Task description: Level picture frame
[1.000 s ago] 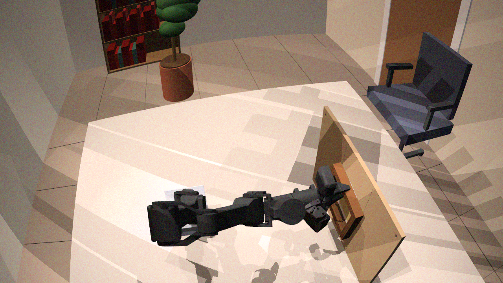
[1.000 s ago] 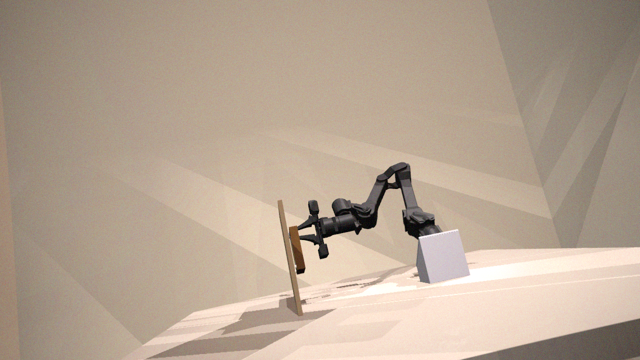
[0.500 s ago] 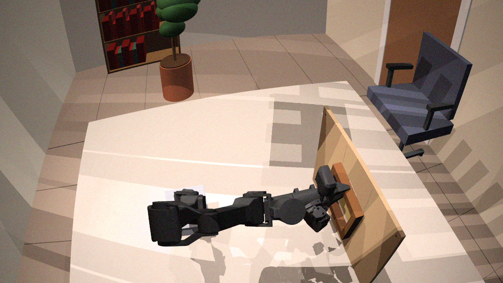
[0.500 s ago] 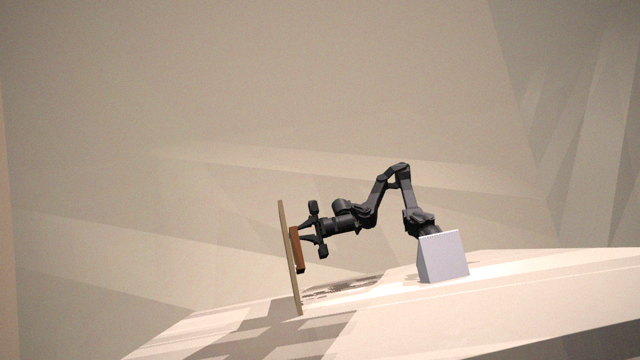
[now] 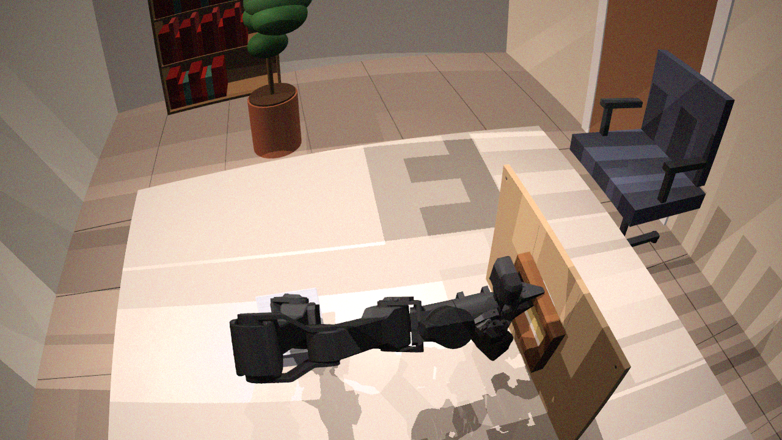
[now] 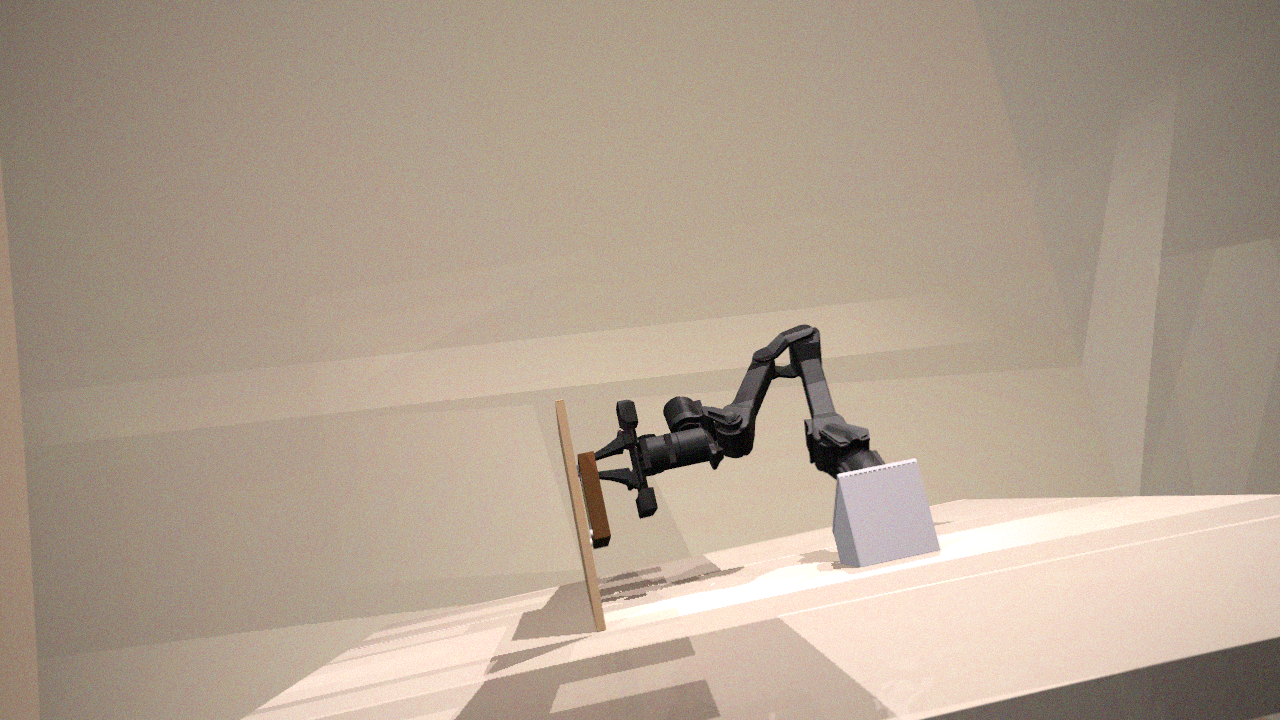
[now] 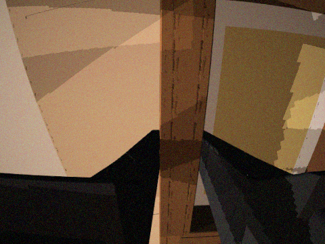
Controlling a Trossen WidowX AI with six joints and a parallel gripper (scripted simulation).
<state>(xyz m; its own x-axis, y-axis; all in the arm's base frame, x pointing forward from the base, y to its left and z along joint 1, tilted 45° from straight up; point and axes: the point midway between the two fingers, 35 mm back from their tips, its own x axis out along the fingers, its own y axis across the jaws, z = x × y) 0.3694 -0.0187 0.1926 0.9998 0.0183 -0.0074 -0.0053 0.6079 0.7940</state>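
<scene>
The picture frame lies 6 cm below my gripper tip. Also, from my gripper tip: board wall (6 cm below, 2 cm ahead).
</scene>
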